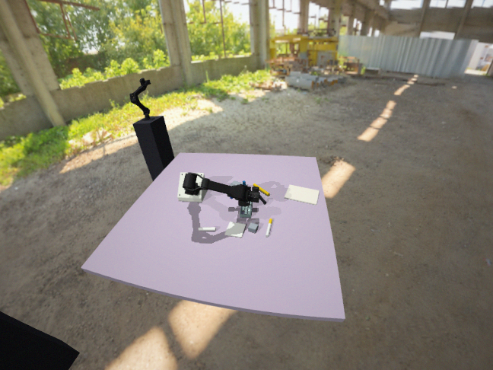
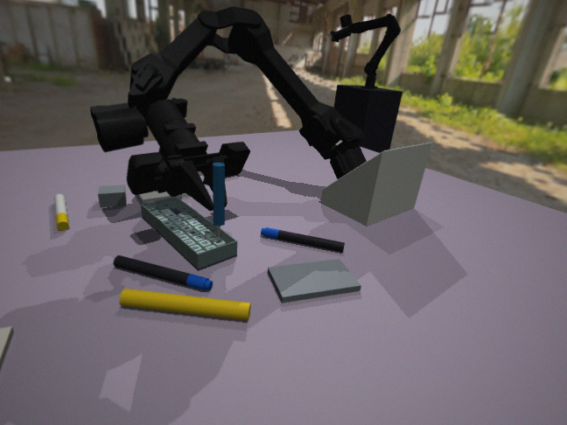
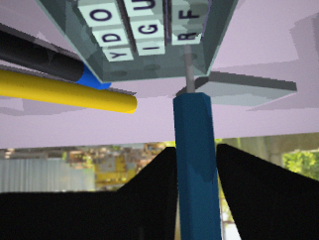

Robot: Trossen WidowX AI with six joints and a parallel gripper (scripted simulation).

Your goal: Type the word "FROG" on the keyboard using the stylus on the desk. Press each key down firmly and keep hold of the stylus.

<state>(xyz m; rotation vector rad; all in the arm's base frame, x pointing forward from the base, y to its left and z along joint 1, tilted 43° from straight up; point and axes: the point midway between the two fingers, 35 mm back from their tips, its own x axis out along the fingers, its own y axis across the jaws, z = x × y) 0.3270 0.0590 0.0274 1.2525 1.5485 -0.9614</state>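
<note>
Right now my gripper tip is 10 mm above the blue stylus. From my gripper tip the other things lie so: small grey block (110 mm ahead, 240 mm to the right, 60 mm below); then flat grey slab (90 mm behind, 130 mm to the left, 70 mm below); then yellow cylinder (90 mm ahead, 110 mm to the left, 60 mm below).
</note>
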